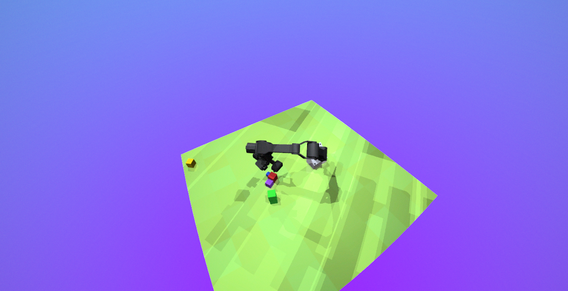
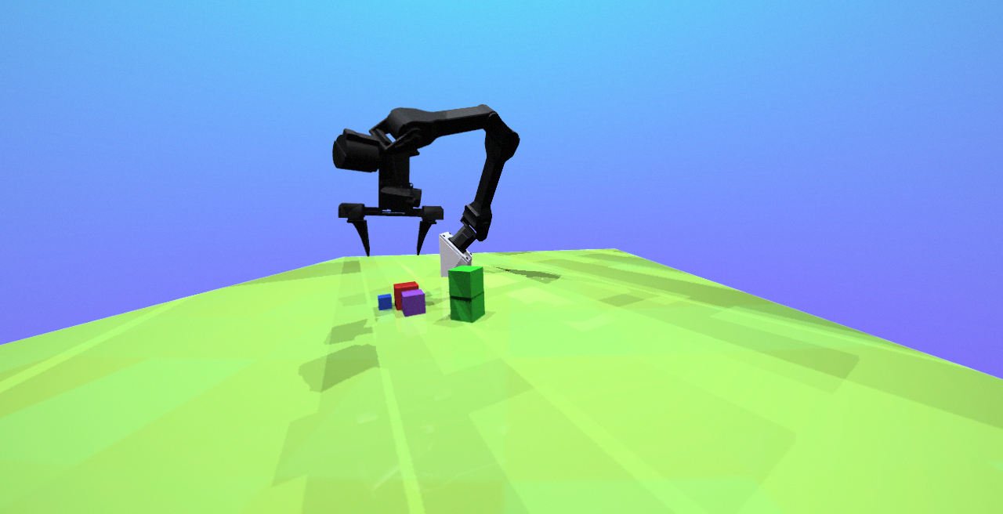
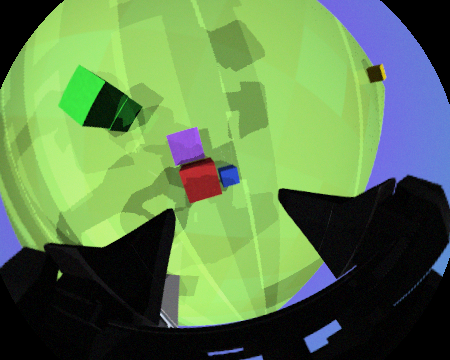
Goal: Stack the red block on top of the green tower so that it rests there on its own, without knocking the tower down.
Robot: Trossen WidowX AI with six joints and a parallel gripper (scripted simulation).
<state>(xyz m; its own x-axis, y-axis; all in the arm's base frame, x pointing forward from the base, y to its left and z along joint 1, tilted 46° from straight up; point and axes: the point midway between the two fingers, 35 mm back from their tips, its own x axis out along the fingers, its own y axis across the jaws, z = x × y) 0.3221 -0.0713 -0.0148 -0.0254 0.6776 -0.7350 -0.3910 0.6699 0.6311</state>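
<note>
Right now the red block is 1 cm behind my gripper tip, 2 cm to the left of it and 8 cm below it. From my gripper tip the other things lie so: purple block 3 cm ahead, 5 cm to the left, 8 cm below; blue block 2 cm to the right, 9 cm below; yellow block 46 cm ahead, 42 cm to the right, 8 cm below.
</note>
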